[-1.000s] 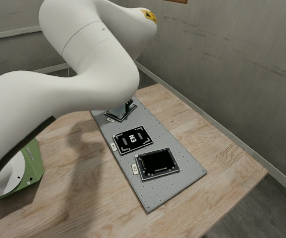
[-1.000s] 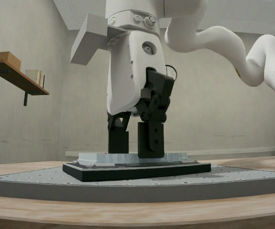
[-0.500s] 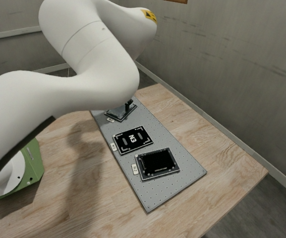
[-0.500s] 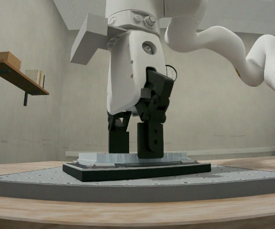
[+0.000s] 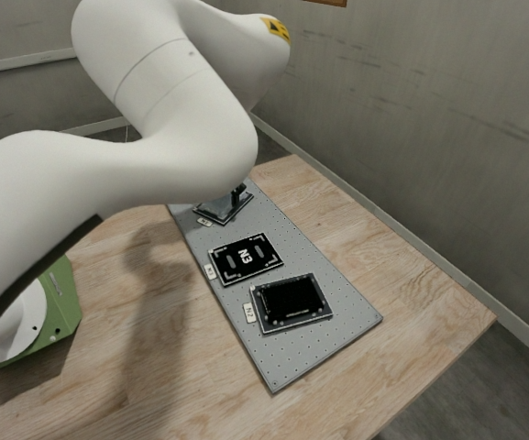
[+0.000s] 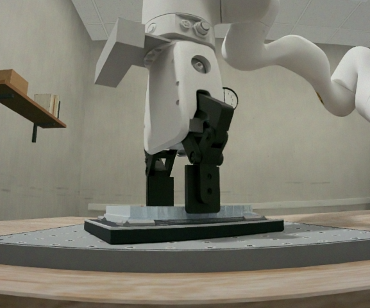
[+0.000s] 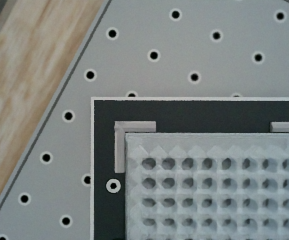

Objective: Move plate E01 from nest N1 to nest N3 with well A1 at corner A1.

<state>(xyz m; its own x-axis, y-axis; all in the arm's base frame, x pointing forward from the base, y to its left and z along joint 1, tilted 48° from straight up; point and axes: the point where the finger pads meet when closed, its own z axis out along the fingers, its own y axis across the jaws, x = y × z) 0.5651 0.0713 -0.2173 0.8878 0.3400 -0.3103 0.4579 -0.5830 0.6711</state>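
Now: the plate E01 1 cm below my hand. The rest, counted from my hand: nest N1 (2 cm below); then nest N3 (5 cm behind, 23 cm to the right, 2 cm below); then black well plate (2 cm behind, 39 cm to the right, 1 cm below).
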